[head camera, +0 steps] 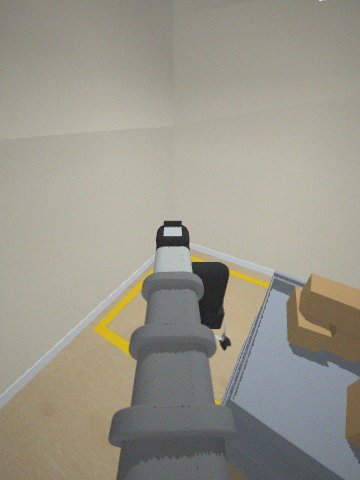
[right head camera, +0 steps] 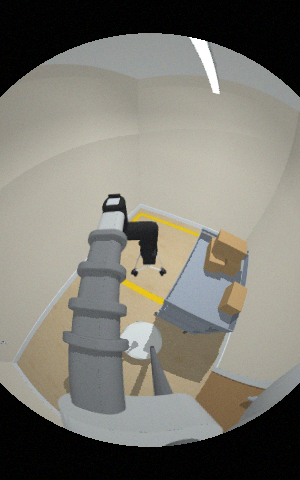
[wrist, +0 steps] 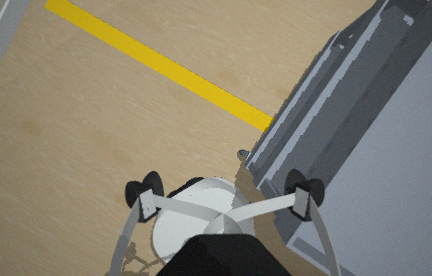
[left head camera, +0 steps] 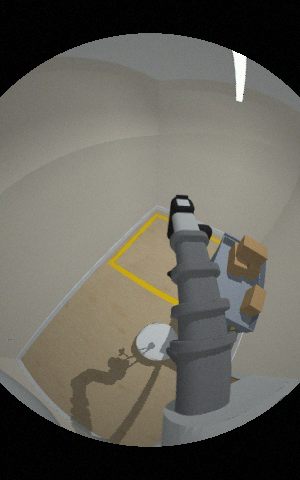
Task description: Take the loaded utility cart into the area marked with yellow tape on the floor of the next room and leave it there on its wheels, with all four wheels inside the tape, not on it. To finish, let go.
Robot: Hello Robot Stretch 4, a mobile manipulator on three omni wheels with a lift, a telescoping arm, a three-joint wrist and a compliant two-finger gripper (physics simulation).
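Seen in the pictures: gripper, fingertip midpoint: (right head camera: 148, 273) (wrist: 223, 186); robot's base at its link origin: (right head camera: 141, 339) (left head camera: 156, 340).
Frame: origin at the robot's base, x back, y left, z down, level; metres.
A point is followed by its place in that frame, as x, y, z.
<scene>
The blue-grey utility cart (head camera: 280, 380) {-0.328, -0.375, -0.766} (left head camera: 225, 295) {-0.287, -0.415, -0.766} (right head camera: 195, 287) {-0.335, -0.384, -0.766} (wrist: 395, 125) {-0.421, -0.353, -0.766} stands upright at right, with stacked cardboard boxes (head camera: 340, 305) {-0.470, -0.586, -0.988} (left head camera: 252, 250) {-0.481, -0.571, -0.996} (right head camera: 232, 245) {-0.476, -0.594, -1.002} and a separate box (head camera: 352, 415) {-0.216, -0.535, -0.803} (left head camera: 253, 300) {-0.190, -0.541, -0.884} (right head camera: 233, 298) {-0.190, -0.557, -0.884} on top. The yellow tape (head camera: 115, 340) {-0.890, 0.483, 0.027} (left head camera: 142, 283) {-0.709, 0.179, 0.027} (right head camera: 142, 291) {-0.587, -0.029, 0.028} (wrist: 160, 63) {-0.723, 0.192, 0.027} passes out of sight behind the cart's left side; the cart's near end reaches past the near strip in the views. Its wheels are mostly hidden, so their places cannot be told. My gripper (right head camera: 149, 272) {-0.373, -0.087, -0.940} (wrist: 223, 186) {-0.373, -0.087, -0.940} points down left of the cart, open and empty, apart from it.
Two beige walls (head camera: 85, 215) {-1.285, 0.621, -0.925} (head camera: 270, 190) {-1.757, -0.919, -0.952} meet in the corner behind the taped area, with a white baseboard (left head camera: 70, 300) {-0.373, 1.156, 0.009} along the floor. A round white disc (left head camera: 155, 340) {-0.013, 0.018, -0.187} (right head camera: 141, 340) {0.001, -0.009, -0.187} lies low beneath the arm. Brown flooring (right head camera: 220, 395) shows at lower right.
</scene>
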